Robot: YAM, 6 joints.
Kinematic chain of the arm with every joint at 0, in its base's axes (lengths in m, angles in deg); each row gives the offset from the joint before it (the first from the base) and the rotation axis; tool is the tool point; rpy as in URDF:
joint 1: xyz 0 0 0.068 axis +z
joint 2: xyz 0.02 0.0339 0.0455 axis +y
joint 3: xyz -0.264 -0.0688 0 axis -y
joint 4: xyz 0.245 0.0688 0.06 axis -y
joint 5: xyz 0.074 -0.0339 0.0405 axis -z
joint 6: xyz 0.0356 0 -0.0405 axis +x
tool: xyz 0 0 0 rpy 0 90 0
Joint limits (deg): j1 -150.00..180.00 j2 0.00..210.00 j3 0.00..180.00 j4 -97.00..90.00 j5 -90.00..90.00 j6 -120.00..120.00
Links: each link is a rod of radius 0.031 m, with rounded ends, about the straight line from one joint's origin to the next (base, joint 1, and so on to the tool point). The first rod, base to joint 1, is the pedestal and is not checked.
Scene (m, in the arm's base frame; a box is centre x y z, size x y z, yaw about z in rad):
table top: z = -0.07
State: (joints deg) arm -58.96 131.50 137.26 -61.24 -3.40 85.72
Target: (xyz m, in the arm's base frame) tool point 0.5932 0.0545 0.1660
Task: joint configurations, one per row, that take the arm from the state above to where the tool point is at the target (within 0.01 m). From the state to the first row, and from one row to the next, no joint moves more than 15 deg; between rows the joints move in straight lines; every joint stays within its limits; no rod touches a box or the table.
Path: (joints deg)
1: -46.19 136.77 139.87 -56.02 -3.96 85.72
2: -33.42 142.04 142.47 -50.80 -4.52 85.72
3: -20.66 147.32 145.08 -45.58 -5.09 85.72
4: -7.89 152.59 147.69 -40.36 -5.65 85.72
5: 4.88 157.86 150.29 -35.14 -6.21 85.72

